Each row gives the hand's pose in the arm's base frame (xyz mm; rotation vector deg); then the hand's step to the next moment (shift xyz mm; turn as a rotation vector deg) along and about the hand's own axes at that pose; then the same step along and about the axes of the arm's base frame.
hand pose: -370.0 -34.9 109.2 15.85 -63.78 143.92
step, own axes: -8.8 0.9 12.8 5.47 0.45 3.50
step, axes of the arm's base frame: 8.0 -12.4 5.1 -5.07 -1.46 3.81
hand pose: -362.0 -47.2 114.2 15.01 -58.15 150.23
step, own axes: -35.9 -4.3 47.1 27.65 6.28 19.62
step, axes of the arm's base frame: 37.6 -37.1 27.1 -26.94 -11.49 18.19
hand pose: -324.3 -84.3 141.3 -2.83 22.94 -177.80
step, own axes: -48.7 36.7 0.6 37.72 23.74 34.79
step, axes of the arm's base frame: 49.0 -34.9 -10.2 -36.36 -32.39 28.73
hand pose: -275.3 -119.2 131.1 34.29 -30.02 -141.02
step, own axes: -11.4 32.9 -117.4 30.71 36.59 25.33
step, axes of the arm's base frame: 82.5 -46.3 -77.7 -20.91 -40.44 29.18
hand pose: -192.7 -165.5 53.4 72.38 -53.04 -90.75
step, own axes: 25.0 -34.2 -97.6 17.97 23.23 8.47
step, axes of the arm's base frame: 86.9 -14.8 -59.5 -5.69 -24.43 17.46
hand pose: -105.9 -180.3 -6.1 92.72 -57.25 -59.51
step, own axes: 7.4 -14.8 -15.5 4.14 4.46 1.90
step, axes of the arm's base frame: 19.0 0.7 -12.4 -1.14 -5.41 3.18
